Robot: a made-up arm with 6 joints. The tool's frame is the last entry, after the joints.
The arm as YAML. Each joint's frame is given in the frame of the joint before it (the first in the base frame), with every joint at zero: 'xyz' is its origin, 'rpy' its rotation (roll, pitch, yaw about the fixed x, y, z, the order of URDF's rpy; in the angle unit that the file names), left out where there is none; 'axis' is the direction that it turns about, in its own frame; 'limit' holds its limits. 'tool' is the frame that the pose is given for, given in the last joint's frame.
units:
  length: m
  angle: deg
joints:
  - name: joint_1
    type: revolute
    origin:
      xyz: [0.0, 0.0, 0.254]
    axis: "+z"
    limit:
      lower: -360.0
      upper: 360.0
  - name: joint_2
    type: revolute
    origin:
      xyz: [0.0, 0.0, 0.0]
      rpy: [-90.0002, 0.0, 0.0]
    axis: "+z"
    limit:
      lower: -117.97
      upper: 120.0
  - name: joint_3
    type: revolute
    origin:
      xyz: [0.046, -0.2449, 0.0]
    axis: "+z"
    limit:
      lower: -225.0
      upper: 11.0
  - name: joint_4
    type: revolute
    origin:
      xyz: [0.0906, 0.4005, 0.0]
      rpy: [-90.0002, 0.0, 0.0]
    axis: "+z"
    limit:
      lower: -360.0
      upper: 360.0
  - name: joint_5
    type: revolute
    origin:
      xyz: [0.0, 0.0, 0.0]
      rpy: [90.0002, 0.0, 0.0]
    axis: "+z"
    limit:
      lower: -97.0
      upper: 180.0
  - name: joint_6
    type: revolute
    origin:
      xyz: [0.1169, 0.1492, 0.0]
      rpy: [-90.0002, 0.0, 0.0]
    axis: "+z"
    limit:
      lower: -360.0
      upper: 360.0
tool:
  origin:
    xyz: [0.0, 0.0, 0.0]
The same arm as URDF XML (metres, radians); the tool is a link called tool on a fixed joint. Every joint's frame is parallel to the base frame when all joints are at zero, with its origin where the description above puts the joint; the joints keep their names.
<robot name="arm">
<link name="base_link"/>
<link name="link1"/>
<link name="link2"/>
<link name="link3"/>
<link name="link4"/>
<link name="link5"/>
<link name="link6"/>
<link name="tool"/>
<joint name="joint_1" type="revolute"><parent link="base_link"/><child link="link1"/><origin xyz="0.0000 0.0000 0.2540" rpy="0.0000 0.0000 0.0000"/><axis xyz="0 0 1"/><limit lower="-6.2832" upper="6.2832"/></joint>
<joint name="joint_2" type="revolute"><parent link="link1"/><child link="link2"/><origin xyz="0.0000 0.0000 0.0000" rpy="0.0000 0.0000 0.0000"/><axis xyz="0 1 0"/><limit lower="-2.0590" upper="2.0944"/></joint>
<joint name="joint_3" type="revolute"><parent link="link2"/><child link="link3"/><origin xyz="0.0460 0.0000 0.2449" rpy="0.0000 0.0000 0.0000"/><axis xyz="0 1 0"/><limit lower="-3.9270" upper="0.1920"/></joint>
<joint name="joint_4" type="revolute"><parent link="link3"/><child link="link4"/><origin xyz="0.0906 0.0000 -0.4005" rpy="0.0000 0.0000 0.0000"/><axis xyz="0 0 -1"/><limit lower="-6.2832" upper="6.2832"/></joint>
<joint name="joint_5" type="revolute"><parent link="link4"/><child link="link5"/><origin xyz="0.0000 0.0000 0.0000" rpy="0.0000 0.0000 0.0000"/><axis xyz="0 1 0"/><limit lower="-1.6930" upper="3.1416"/></joint>
<joint name="joint_6" type="revolute"><parent link="link5"/><child link="link6"/><origin xyz="0.1169 0.0000 -0.1492" rpy="0.0000 0.0000 0.0000"/><axis xyz="0 0 -1"/><limit lower="-6.2832" upper="6.2832"/></joint>
<joint name="tool_fixed" type="fixed"><parent link="link6"/><child link="tool"/><origin xyz="0.0000 0.0000 0.0000" rpy="3.1416 0.0000 0.0000"/></joint>
</robot>

